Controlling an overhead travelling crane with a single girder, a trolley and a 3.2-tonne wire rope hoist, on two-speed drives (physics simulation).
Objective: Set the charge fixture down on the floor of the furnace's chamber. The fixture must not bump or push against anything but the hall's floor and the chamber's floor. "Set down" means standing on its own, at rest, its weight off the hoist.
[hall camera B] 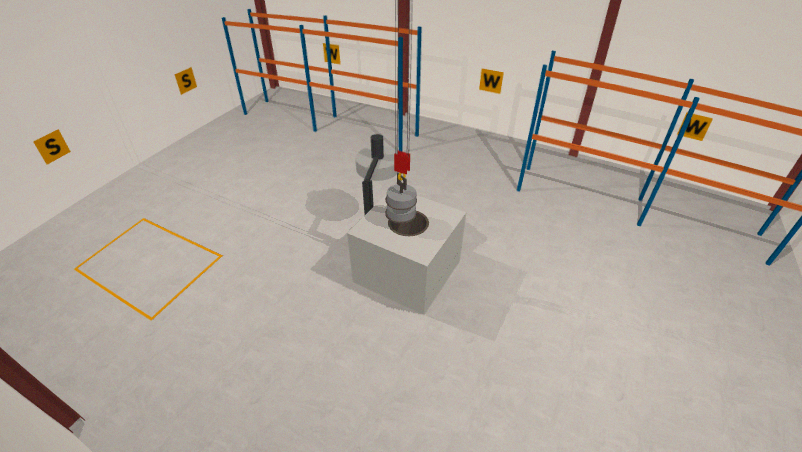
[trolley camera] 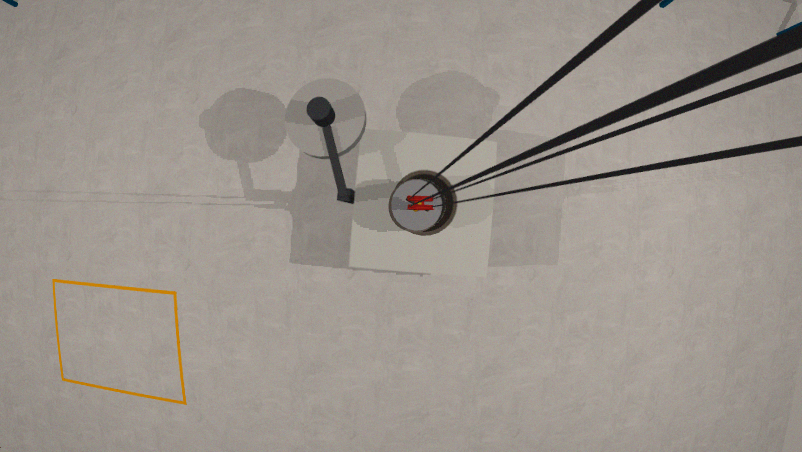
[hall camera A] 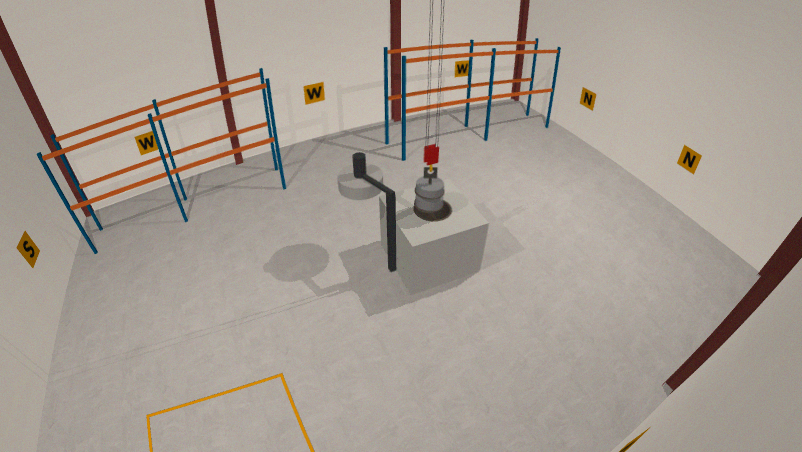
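Observation:
The charge fixture (hall camera A: 429, 196) (hall camera B: 401, 204) (trolley camera: 405, 217), a grey ribbed cylinder, hangs upright from my hook (hall camera A: 430, 167) (hall camera B: 401, 177) (trolley camera: 420, 203) under the red block. The furnace (hall camera A: 449, 252) (hall camera B: 387, 269) (trolley camera: 421, 252) is a pale box with a round dark chamber opening (hall camera B: 418, 225) (trolley camera: 448, 204) in its top. The fixture hangs at this opening. In the trolley view it covers the opening's left part, with a dark crescent at right. In hall camera B it appears toward the opening's left and far side. Its clearance from the rim cannot be judged. The chamber's floor is hidden.
A round grey lid (hall camera A: 359, 188) (hall camera B: 367, 163) (trolley camera: 351, 129) hangs beside the furnace on a black post (hall camera A: 391, 235) (hall camera B: 367, 196) and arm (trolley camera: 335, 162). Blue-orange racks (hall camera A: 167, 168) (hall camera A: 403, 112) (hall camera B: 308, 78) (hall camera B: 668, 160) stand along the W wall. A yellow outline (hall camera A: 214, 395) (hall camera B: 183, 237) (trolley camera: 114, 286) marks the floor.

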